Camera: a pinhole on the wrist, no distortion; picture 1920 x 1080 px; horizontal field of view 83.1 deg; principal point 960.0 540.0 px. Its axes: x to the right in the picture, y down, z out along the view. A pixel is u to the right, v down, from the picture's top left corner.
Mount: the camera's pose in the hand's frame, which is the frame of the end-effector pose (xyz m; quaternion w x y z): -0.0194 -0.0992 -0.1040 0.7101 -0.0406 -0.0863 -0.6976
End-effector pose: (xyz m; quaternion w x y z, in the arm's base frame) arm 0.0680 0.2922 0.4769 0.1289 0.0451 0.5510 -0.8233
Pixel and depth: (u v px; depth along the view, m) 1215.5 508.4 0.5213
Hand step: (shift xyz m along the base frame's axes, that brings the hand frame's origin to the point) 0.0606 -0.3372 0.2957
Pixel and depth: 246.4 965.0 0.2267
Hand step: -0.0205 -0.1305 -0.0543
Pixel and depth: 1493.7 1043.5 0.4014
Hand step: -0.1715 -0.2547 0.2954
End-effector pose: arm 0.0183 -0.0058 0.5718 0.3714 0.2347 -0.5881 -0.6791
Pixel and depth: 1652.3 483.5 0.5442
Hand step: -0.4009 0.3797 -0.2479
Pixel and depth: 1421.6 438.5 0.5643
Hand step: -0.3587 0.3966 -0.1457
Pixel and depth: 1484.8 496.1 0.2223
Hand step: -0.1127 0.1210 -0.1399
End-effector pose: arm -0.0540 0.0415 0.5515 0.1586 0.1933 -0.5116 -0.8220
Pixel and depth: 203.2 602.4 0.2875
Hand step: -0.0382 0.0589 0.1967
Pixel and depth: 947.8 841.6 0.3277
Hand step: -0.1529 0.1658 0.0501
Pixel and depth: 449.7 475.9 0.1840
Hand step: 0.0101 0.0591 0.0478
